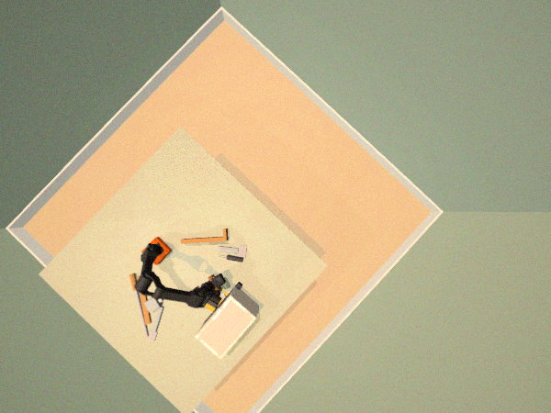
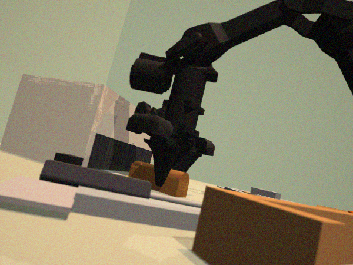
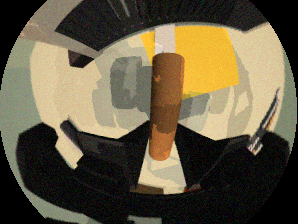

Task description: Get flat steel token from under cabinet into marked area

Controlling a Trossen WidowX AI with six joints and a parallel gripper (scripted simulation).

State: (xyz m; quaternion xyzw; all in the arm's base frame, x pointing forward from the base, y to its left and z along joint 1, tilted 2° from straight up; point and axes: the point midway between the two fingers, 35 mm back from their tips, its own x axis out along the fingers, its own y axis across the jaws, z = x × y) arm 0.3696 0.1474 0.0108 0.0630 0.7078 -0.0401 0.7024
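My gripper tip is now 16 cm to the right of the dark screwdriver and 6 cm past it. Also, from my gripper tip: token 23 cm ahead, 6 cm to the right; then orange stick 42 cm to the right, 18 cm behind.
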